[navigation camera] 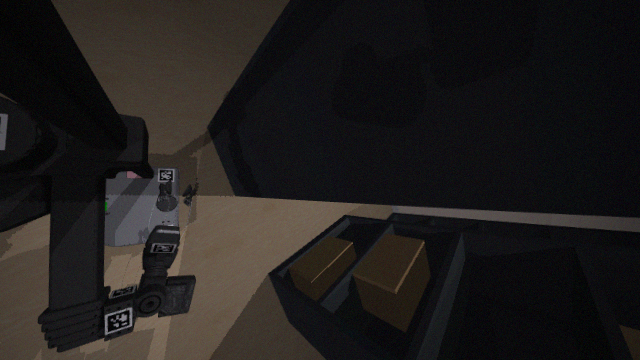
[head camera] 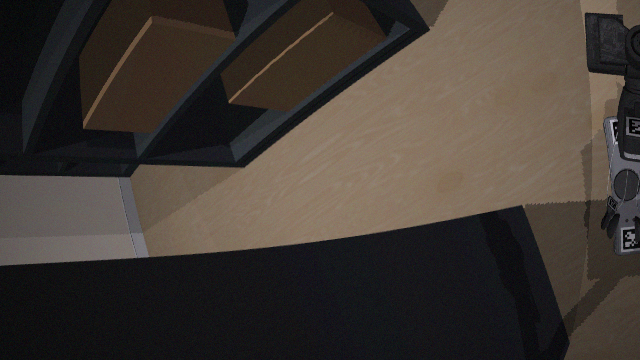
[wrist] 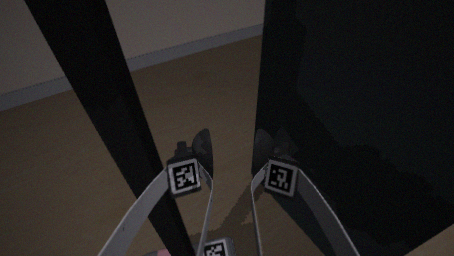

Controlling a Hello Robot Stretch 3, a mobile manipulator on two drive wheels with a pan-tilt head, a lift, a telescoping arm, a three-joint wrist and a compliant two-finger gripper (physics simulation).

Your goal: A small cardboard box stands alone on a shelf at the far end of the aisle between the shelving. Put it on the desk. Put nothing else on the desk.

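Seen in the pictures: gripper, fingertip midpoint: [navigation camera: 179, 183] [head camera: 623, 238]; robot's base at its link origin: [navigation camera: 166, 201] [head camera: 625, 184].
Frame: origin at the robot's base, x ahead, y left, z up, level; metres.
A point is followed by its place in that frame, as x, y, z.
My gripper [head camera: 624, 220] @(0.032, 0.078, 0.580) [navigation camera: 177, 192] @(0.032, 0.078, 0.580) [wrist: 233, 146] @(0.032, 0.078, 0.580) is open and empty, over the robot's base, with its fingertips apart in the wrist view. Two brown cardboard boxes stand in separate compartments of a dark shelf unit [head camera: 327, 100] @(0.992, -0.387, 0.013) [navigation camera: 340, 335] @(0.588, -0.594, 0.689). The larger box [head camera: 145, 80] @(1.056, -0.384, 0.699) [navigation camera: 392, 270] @(0.974, -0.415, 0.738) is in the inner compartment, and the narrower box [head camera: 312, 62] @(0.878, -0.453, 0.221) [navigation camera: 322, 267] @(0.815, -0.478, 0.322) is in the end one. Both are well away from my gripper. I cannot tell whether either is the small box of the task. The desk does not show.
A second large dark unit [head camera: 300, 300] @(0.330, 0.068, 0.963) [navigation camera: 425, 125] @(0.299, 0.147, 1.149) [wrist: 360, 125] stands close beside the gripper, across a strip of wooden floor [head camera: 400, 150] @(0.746, -0.185, 0.000) [navigation camera: 225, 240] @(0.291, -0.258, 0.000) from the shelves. Part of another brown box [navigation camera: 631, 340] @(0.996, -0.407, 1.465) shows at the lower right. A pale wall [wrist: 190, 20] lies beyond.
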